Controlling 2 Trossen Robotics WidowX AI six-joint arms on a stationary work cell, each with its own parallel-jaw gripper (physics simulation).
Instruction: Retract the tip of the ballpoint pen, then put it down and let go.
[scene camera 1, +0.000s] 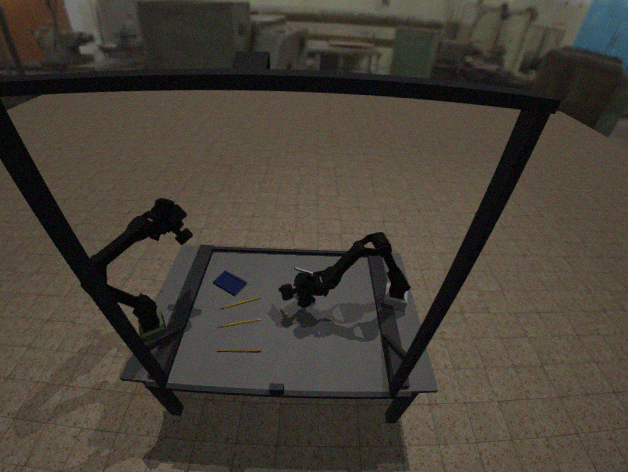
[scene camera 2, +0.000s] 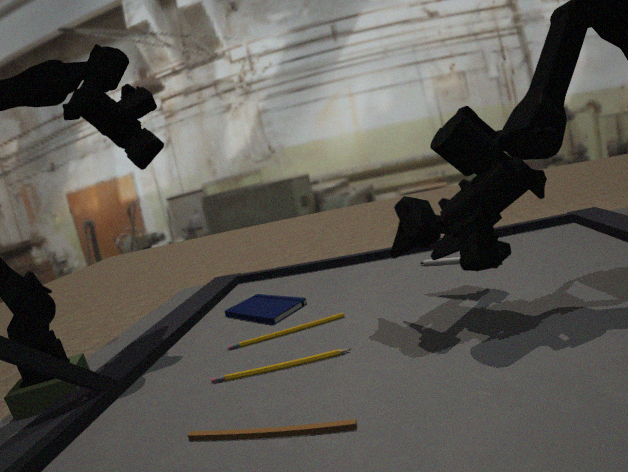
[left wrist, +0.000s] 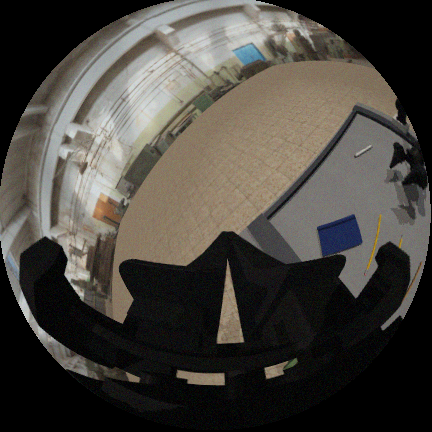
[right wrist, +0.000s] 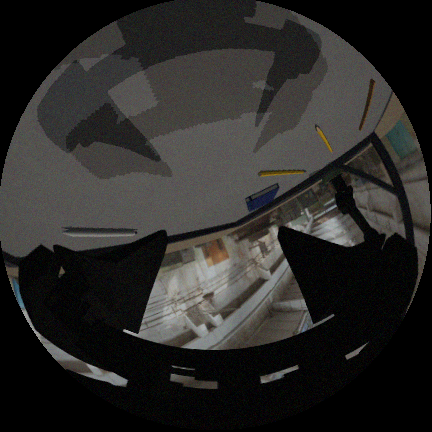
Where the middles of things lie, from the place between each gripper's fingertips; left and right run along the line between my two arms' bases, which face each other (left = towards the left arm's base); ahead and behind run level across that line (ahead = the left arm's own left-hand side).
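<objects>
The blue notebook (scene camera 2: 269, 309) has my right hand 70 mm above it, 260 mm to the right of it and 120 mm short of it.
Counted from my left hand, the notebook is 17 cm to the right, 8 cm behind and 34 cm below.
</objects>
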